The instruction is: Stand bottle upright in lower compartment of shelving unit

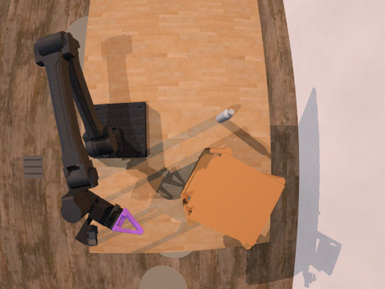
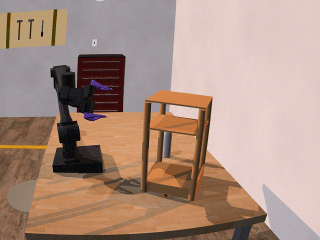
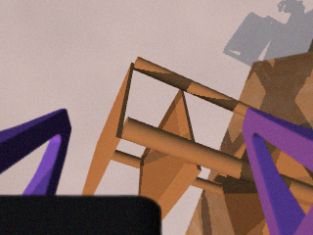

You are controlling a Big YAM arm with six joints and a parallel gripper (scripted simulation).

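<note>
Now: hand 390 mm short of the grey bottle, 300 mm to the right of it and 260 mm above it. From my hand the other things lie so: shelving unit: 300 mm ahead, 20 mm to the left, 190 mm below.
</note>
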